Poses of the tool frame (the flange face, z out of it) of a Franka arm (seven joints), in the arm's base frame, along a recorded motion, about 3 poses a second.
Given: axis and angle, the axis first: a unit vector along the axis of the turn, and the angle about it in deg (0 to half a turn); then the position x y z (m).
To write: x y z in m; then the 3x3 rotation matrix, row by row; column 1 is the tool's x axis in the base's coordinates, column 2 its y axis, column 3 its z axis. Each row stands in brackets. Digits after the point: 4 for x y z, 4 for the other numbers.
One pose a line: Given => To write
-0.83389 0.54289 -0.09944 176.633 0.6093 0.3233 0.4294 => [0.6093 0.3233 0.4294], [[0.3913 -0.8988 0.1976], [-0.9105 -0.4093 -0.0589], [0.1338 -0.1569 -0.9785]]
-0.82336 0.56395 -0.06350 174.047 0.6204 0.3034 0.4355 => [0.6204 0.3034 0.4355], [[0.3576 -0.9196 0.1628], [-0.9328 -0.3602 0.0140], [0.0458 -0.1568 -0.9866]]
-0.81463 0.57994 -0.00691 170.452 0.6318 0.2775 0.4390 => [0.6318 0.2775 0.4390], [[0.3319 -0.9372 0.1074], [-0.9395 -0.3181 0.1272], [-0.0850 -0.1431 -0.9861]]
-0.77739 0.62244 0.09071 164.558 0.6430 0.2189 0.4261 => [0.6430 0.2189 0.4261], [[0.2230 -0.9744 0.0272], [-0.9261 -0.2030 0.3179], [-0.3042 -0.0961 -0.9477]]
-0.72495 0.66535 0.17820 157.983 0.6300 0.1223 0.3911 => [0.6300 0.1223 0.3911], [[0.0857 -0.9963 0.0005], [-0.8627 -0.0740 0.5003], [-0.4984 -0.0433 -0.8659]]
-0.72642 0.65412 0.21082 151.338 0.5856 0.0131 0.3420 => [0.5856 0.0131 0.3420], [[0.1132 -0.9932 0.0262], [-0.7910 -0.0742 0.6073], [-0.6013 -0.0895 -0.7940]]
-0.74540 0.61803 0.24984 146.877 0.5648 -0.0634 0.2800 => [0.5648 -0.0634 0.2800], [[0.1835 -0.9830 -0.0045], [-0.7100 -0.1356 0.6910], [-0.6799 -0.1236 -0.7228]]
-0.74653 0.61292 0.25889 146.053 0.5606 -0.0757 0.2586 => [0.5606 -0.0757 0.2586], [[0.1901 -0.9817 -0.0113], [-0.6926 -0.1422 0.7072], [-0.6959 -0.1266 -0.7069]]
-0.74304 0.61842 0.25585 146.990 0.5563 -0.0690 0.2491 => [0.5563 -0.0690 0.2491], [[0.1765 -0.9842 -0.0126], [-0.7055 -0.1354 0.6957], [-0.6864 -0.1139 -0.7182]]
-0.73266 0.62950 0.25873 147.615 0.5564 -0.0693 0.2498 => [0.5564 -0.0693 0.2498], [[0.1456 -0.9893 -0.0125], [-0.7121 -0.1136 0.6928], [-0.6868 -0.0920 -0.7210]]
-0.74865 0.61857 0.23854 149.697 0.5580 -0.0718 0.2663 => [0.5580 -0.0718 0.2663], [[0.1810 -0.9833 -0.0207], [-0.7425 -0.1504 0.6527], [-0.6449 -0.1028 -0.7573]]
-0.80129 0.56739 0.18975 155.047 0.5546 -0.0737 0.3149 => [0.5546 -0.0737 0.3149], [[0.3175 -0.9469 -0.0505], [-0.7868 -0.2928 0.5433], [-0.5293 -0.1328 -0.8380]]
